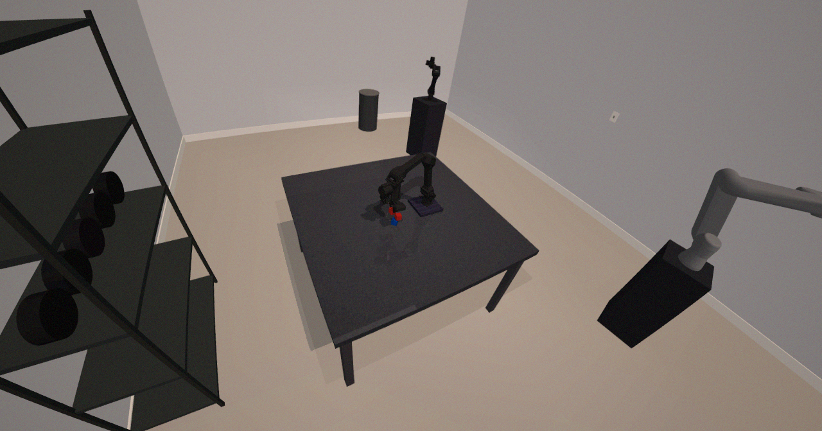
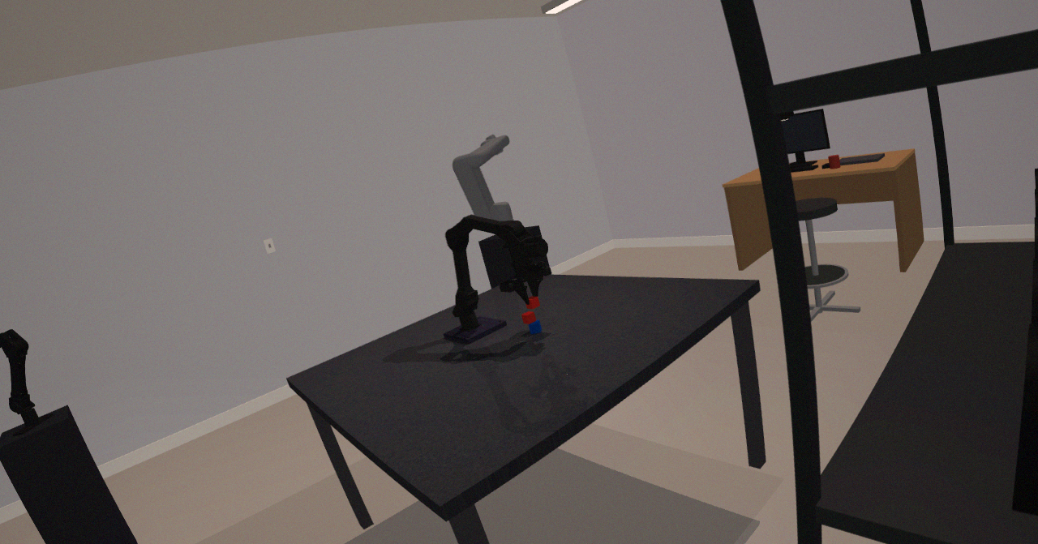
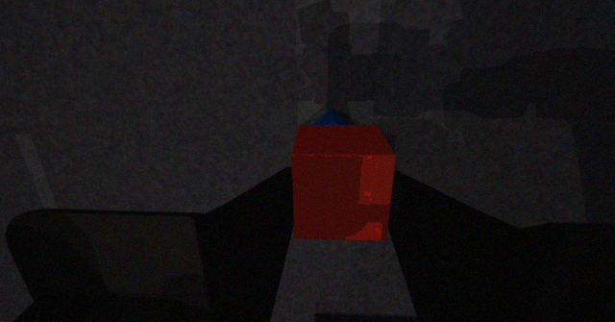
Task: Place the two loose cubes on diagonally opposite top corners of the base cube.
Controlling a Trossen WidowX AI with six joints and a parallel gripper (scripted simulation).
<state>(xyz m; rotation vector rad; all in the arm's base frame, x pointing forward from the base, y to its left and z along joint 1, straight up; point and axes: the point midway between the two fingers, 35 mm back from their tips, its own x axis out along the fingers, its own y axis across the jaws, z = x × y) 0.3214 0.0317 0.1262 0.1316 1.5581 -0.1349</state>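
The blue cube lies 20 mm behind my gripper tip and 90 mm below it.
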